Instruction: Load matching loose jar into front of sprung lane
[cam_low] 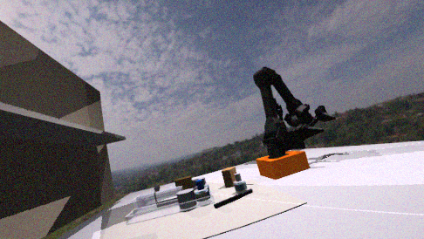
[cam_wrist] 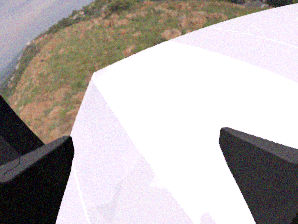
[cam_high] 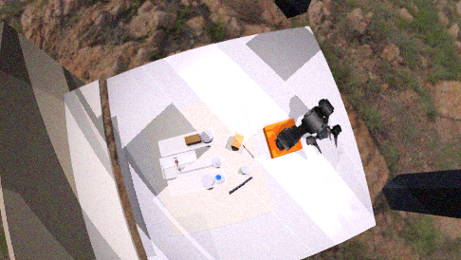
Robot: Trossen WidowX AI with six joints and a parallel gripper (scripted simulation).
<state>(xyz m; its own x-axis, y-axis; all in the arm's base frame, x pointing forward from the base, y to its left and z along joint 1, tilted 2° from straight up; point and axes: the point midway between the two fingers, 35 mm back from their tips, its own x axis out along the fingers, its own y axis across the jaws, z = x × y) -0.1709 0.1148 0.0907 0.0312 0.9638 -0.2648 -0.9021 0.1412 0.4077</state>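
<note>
Now: the black rod 44 cm ahead of my gripper tip, 6 cm to the right of it and 14 cm below it. Round my gripper tip: clear rack: 64 cm ahead, 28 cm to the right, 13 cm below.
</note>
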